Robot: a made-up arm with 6 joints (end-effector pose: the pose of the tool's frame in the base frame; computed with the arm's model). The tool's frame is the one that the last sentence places. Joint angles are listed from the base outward.
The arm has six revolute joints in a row. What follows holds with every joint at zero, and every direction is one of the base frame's. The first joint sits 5 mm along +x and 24 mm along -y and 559.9 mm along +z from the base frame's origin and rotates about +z. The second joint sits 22.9 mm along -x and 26.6 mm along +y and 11.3 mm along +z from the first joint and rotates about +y. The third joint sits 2.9 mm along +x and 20.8 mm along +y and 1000.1 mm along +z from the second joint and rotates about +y. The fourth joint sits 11.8 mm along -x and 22.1 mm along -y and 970.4 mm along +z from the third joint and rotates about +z. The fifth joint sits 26.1 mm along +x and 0.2 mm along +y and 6.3 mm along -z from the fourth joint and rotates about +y. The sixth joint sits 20.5 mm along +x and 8.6 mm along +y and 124 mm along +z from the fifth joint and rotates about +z. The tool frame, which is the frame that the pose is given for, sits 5.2 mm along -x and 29.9 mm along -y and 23.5 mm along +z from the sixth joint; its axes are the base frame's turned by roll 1.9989, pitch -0.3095 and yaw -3.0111 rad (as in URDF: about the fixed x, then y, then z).
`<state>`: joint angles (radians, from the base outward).
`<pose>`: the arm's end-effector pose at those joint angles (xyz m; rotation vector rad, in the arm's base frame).
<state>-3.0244 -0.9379 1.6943 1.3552 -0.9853 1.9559</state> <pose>0.1111 0.0277 1.9844 0.0604 2.9682 0.3238</pose>
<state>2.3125 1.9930 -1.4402 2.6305 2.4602 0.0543</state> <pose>-0.9093 0.8322 0.9219 -1.0430 -0.0607 -1.8493</pose>
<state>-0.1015 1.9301 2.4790 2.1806 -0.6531 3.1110</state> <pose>-0.1268 -0.0423 -0.1292 -0.4211 1.1518 1.9530</pose>
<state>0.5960 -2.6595 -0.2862 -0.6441 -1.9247 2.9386</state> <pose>-0.5525 -0.2464 -1.2553 1.0176 1.5095 -0.2052</pose>
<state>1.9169 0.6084 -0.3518 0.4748 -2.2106 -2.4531</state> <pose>-0.2329 0.5976 2.2705 -0.7513 -0.1586 -1.6672</pose>
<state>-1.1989 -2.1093 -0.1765 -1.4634 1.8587 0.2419</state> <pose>-0.6870 1.3725 -0.5416 -0.6762 1.5002 1.9035</pose>
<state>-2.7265 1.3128 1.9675 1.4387 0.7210 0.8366</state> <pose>-0.6352 -0.4973 -0.2121 -1.9750 -0.4274 0.9823</pose>
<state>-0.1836 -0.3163 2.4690 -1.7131 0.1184 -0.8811</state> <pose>0.6027 -0.1463 0.9313 -2.2261 -1.1978 1.8245</pose>
